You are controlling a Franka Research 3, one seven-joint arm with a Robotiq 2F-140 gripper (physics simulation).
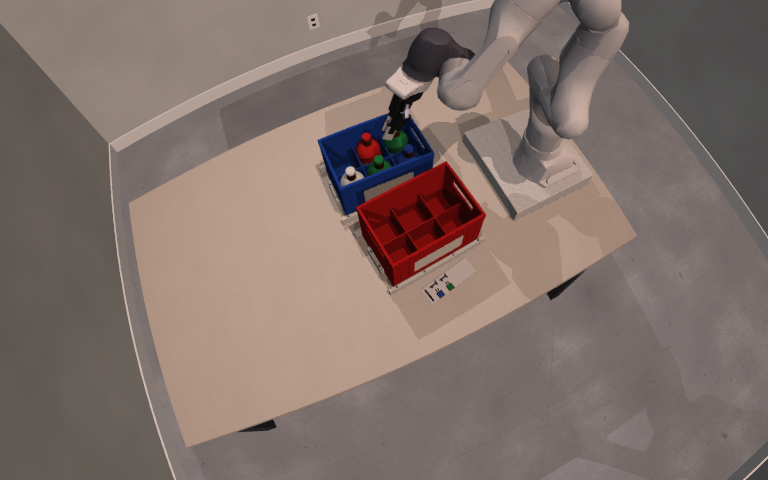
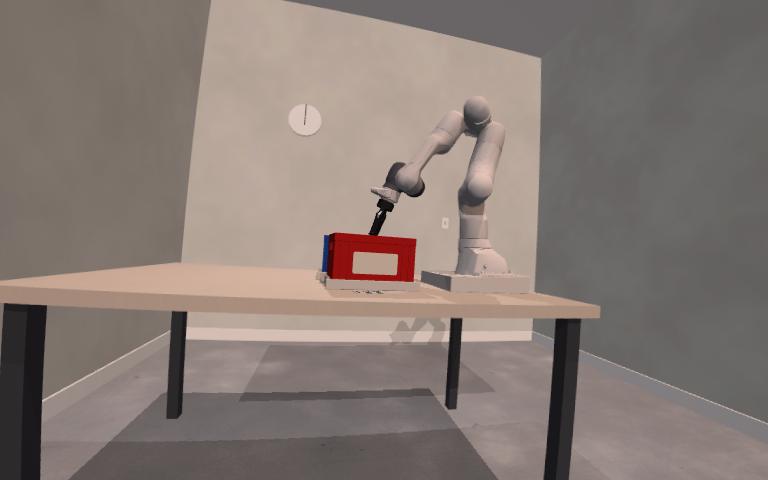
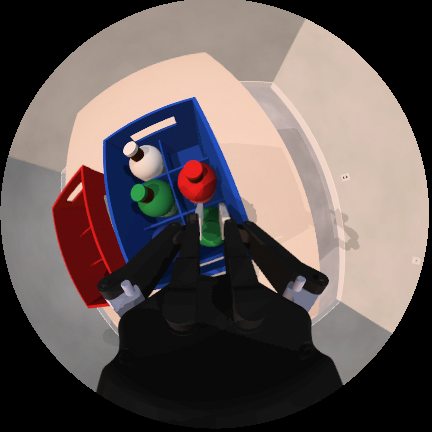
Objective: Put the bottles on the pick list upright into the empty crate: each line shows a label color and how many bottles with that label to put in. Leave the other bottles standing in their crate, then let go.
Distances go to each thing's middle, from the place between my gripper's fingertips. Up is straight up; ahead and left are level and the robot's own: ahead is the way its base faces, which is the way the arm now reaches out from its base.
My gripper is now 6 cm short of the red bottle [image 3: 196, 180], 1 cm to the right of it and 4 cm above it. Round my hand: pick list [image 1: 463, 269]: 6 cm behind, 43 cm to the left, 13 cm below; then white bottle [image 3: 145, 162]: 13 cm ahead, 12 cm to the left, 4 cm below.
